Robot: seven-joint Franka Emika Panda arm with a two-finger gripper.
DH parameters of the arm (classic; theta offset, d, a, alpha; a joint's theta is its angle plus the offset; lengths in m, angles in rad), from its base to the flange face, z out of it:
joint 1: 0 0.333 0 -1.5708
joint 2: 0 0 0 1.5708
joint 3: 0 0.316 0.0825 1.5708
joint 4: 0 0 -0.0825 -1.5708
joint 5: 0 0.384 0 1.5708
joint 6: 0 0 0.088 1.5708
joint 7: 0 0.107 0 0
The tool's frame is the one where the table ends.
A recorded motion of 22 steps. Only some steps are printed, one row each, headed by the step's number.
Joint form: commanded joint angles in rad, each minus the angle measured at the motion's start. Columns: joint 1, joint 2, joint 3, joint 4, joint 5, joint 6, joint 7.
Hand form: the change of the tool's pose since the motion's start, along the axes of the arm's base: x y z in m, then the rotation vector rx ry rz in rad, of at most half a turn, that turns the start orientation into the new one. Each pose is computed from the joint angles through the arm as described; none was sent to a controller.
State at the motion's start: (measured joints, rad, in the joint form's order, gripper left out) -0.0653 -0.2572 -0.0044 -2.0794 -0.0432 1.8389 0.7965
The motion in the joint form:
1: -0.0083 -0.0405 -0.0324 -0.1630 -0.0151 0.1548 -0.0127
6: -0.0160 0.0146 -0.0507 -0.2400 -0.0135 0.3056 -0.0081
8: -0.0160 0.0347 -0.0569 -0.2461 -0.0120 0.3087 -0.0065
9: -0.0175 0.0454 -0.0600 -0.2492 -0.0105 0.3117 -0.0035
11: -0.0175 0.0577 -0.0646 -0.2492 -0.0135 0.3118 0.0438
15: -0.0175 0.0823 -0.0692 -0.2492 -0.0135 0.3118 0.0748
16: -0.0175 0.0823 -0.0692 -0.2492 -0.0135 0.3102 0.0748
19: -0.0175 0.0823 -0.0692 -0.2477 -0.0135 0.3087 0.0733
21: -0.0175 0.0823 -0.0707 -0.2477 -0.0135 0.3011 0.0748
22: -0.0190 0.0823 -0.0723 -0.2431 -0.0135 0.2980 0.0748
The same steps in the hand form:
1: -0.0166 -0.0188 -0.0453 -0.0055 -0.0311 -0.0146
6: -0.0099 -0.0305 -0.0939 -0.0001 -0.0504 -0.0384
8: -0.0092 -0.0334 -0.1060 0.0041 -0.0276 -0.0467
9: -0.0089 -0.0356 -0.1123 0.0068 -0.0172 -0.0549
11: -0.0082 -0.0380 -0.1182 0.0066 -0.0066 -0.1052
15: -0.0065 -0.0404 -0.1300 0.0082 0.0168 -0.1407
16: -0.0067 -0.0403 -0.1301 0.0083 0.0184 -0.1408
19: -0.0065 -0.0404 -0.1295 0.0083 0.0184 -0.1394
21: -0.0074 -0.0410 -0.1302 0.0090 0.0260 -0.1426
22: -0.0069 -0.0427 -0.1284 0.0091 0.0245 -0.1459

